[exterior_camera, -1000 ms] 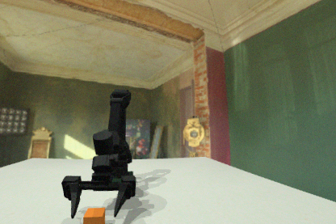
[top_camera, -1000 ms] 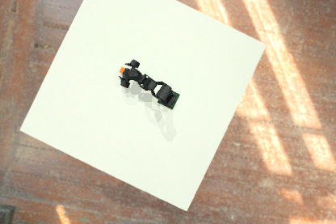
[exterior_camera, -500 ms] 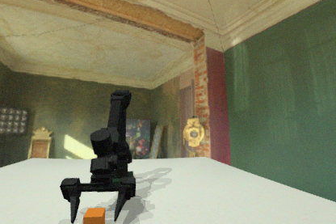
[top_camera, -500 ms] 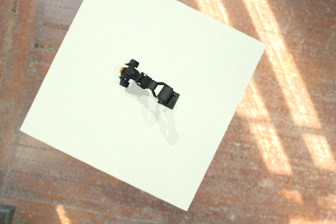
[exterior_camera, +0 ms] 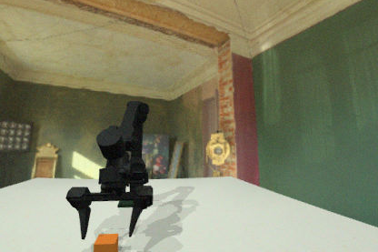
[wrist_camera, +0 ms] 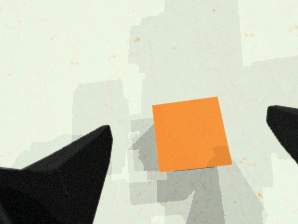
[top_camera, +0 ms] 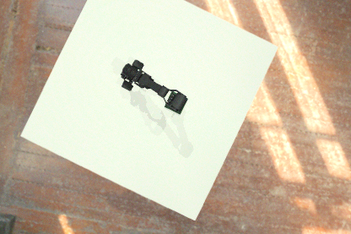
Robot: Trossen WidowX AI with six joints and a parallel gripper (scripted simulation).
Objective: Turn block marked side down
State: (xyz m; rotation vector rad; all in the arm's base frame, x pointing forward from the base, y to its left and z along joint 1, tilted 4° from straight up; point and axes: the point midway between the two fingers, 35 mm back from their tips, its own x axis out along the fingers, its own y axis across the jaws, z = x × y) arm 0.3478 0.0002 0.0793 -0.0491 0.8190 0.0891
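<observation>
Right now my gripper tip is 20 mm past the orange block and 20 mm above it.
</observation>
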